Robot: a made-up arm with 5 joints.
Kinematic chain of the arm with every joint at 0, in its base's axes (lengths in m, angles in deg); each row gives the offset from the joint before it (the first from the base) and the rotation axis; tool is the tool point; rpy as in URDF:
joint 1: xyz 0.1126 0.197 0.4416 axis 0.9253 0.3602 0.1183
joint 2: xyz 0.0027 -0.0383 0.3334 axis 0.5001 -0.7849 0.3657
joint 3: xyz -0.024 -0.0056 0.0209 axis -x
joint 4: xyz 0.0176 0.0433 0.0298 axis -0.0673 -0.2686 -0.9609
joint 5: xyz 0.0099 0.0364 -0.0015 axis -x
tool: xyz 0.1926 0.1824 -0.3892 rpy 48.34 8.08 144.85
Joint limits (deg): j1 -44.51..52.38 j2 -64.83..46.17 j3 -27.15..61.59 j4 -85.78..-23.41 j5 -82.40..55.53
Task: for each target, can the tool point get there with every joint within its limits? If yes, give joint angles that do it. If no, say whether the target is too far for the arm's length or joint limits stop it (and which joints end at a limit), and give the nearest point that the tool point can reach.
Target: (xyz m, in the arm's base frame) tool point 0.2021 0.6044 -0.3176
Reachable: no: joint limits stop it (at a limit: joint 1, joint 2, joint 5) | nearest point 0.1277 0.5068 0.1789 | short by 0.511 m
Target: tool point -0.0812 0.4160 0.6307
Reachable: yes | joints 28.60 18.60 -1.68 -66.14 -3.27
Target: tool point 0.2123 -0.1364 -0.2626
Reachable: no: joint limits stop it (at a limit: joint 1, joint 3, joint 4) | nearest point 0.1983 -0.0803 0.1738 | short by 0.440 m
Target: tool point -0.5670 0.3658 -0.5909
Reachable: no: too far | nearest point -0.1827 0.3855 0.2132 | short by 0.891 m
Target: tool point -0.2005 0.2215 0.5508
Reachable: yes | joints 28.68 -27.04 7.95 -79.27 12.97
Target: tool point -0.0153 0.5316 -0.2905
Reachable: no: joint limits stop it (at a limit: joint 1, joint 2, joint 5) | nearest point 0.0137 0.4709 0.1682 | short by 0.464 m
